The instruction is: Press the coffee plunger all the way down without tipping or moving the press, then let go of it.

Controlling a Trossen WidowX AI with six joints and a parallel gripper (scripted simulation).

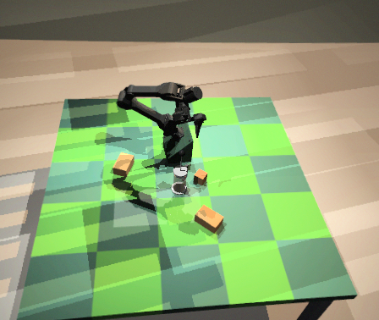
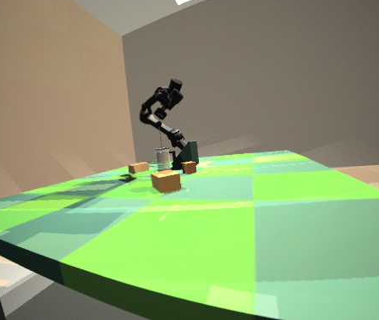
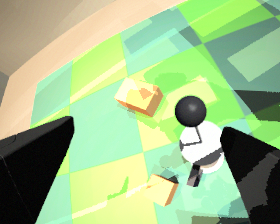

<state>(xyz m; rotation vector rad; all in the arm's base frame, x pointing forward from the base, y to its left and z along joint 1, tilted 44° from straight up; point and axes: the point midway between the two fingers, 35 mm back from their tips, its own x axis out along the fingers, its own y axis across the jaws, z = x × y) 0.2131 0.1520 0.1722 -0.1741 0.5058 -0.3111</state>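
Right now the coffee press is 10 mm ahead of my gripper tip, 20 mm to the right of it and 180 mm below it.
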